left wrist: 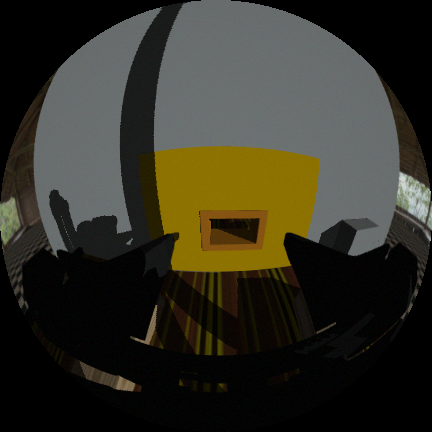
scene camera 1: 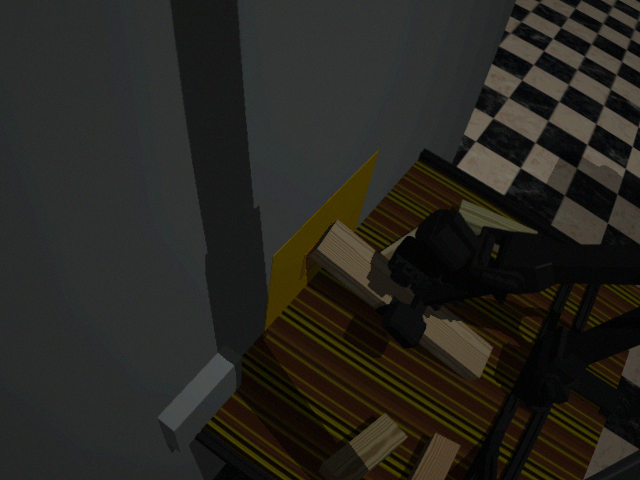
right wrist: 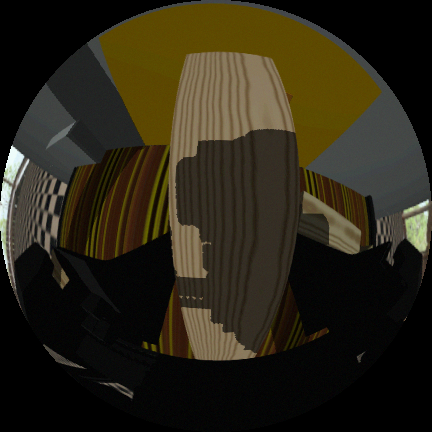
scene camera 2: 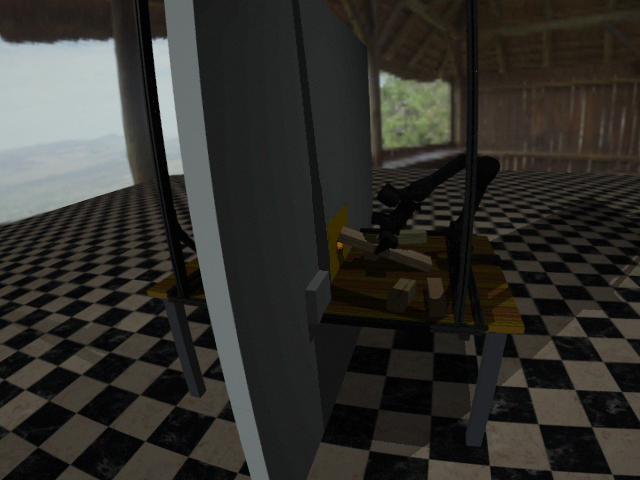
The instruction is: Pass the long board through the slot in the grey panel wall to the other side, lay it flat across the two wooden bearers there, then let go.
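Frame: origin at the left arm's base, x ahead, y left, z up, level; millimetres.
Seen in the pictures: left gripper, between the fingertips: (left wrist: 230,239); right gripper, between the fingertips: (scene camera 1: 387,295) (right wrist: 230,232) (scene camera 2: 375,249); right arm's base, origin of its link: (scene camera 1: 535,392).
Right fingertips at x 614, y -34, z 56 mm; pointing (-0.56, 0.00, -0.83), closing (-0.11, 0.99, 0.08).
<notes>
Pixels of each thing's middle, then the offset from my right fingertips to it. "spot": a spot on its surface instead.
- long board, middle of its body: (right wrist: 230,283) (scene camera 1: 406,304) (scene camera 2: 385,249) dx +35, dy +3, dz +2 mm
- orange-framed slot, a spot on its surface: (left wrist: 233,214) spot: dx -183, dy +0, dz +38 mm
- Pale wood, a spot on its surface: (left wrist: 151,325) spot: dx -308, dy +107, dz -63 mm
- grey block, a spot on its surface: (scene camera 1: 199,387) spot: dx -116, dy -310, dz +25 mm
The long board (scene camera 1: 348,250) (scene camera 2: 413,257) (right wrist: 230,100) is raised above the table, its far end close to the yellow panel (scene camera 1: 289,273) (scene camera 2: 337,222) (left wrist: 235,180) on the grey wall (scene camera 1: 103,206) (scene camera 2: 258,206) (left wrist: 250,90). My right gripper (scene camera 1: 408,298) (scene camera 2: 384,246) (right wrist: 230,232) is shut on the board around its middle. The orange-framed slot (left wrist: 233,214) (scene camera 2: 339,245) is mostly hidden by the board in scene camera 1; the board does not show in its opening in the left wrist view. My left gripper (left wrist: 230,239) is open and empty, facing the slot. Pale wood (left wrist: 151,325) (left wrist: 107,376) shows past its fingers, mostly hidden; I cannot tell if these are the bearers.
On the right arm's side, loose wooden blocks (scene camera 1: 379,439) (scene camera 1: 439,454) (scene camera 2: 402,295) (scene camera 2: 435,289) lie on the striped table, and a pale one (scene camera 1: 491,219) (scene camera 2: 412,237) (right wrist: 345,235) lies beyond the arm. A grey block (scene camera 1: 199,387) (scene camera 2: 318,294) juts from the wall.
</notes>
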